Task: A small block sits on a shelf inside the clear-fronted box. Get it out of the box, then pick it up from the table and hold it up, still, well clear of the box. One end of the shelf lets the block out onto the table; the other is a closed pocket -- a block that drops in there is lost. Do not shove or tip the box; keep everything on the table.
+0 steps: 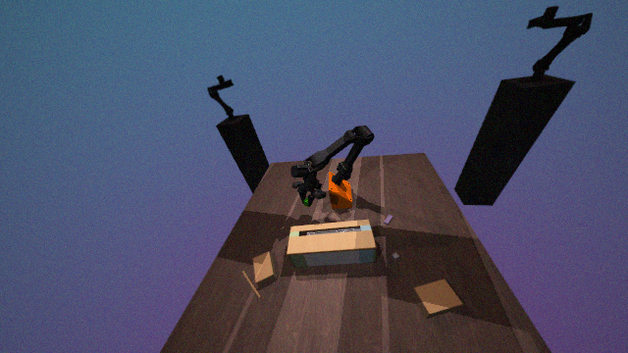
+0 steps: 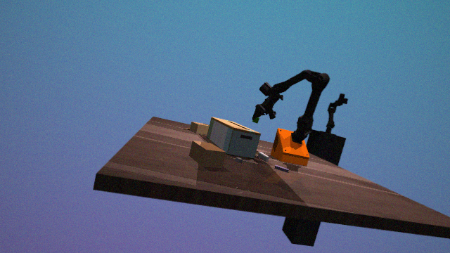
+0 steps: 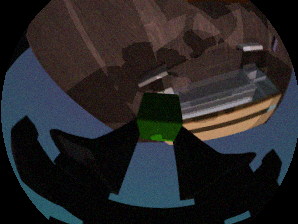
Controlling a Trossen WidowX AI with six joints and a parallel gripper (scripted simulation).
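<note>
Now: the green block 20 mm behind my gripper tip and 10 mm to the left of it. From my gripper tip the other things lie so: thin stick: 340 mm ahead, 230 mm to the right, 170 mm below; then box: 110 mm ahead, 130 mm to the left, 110 mm below.
</note>
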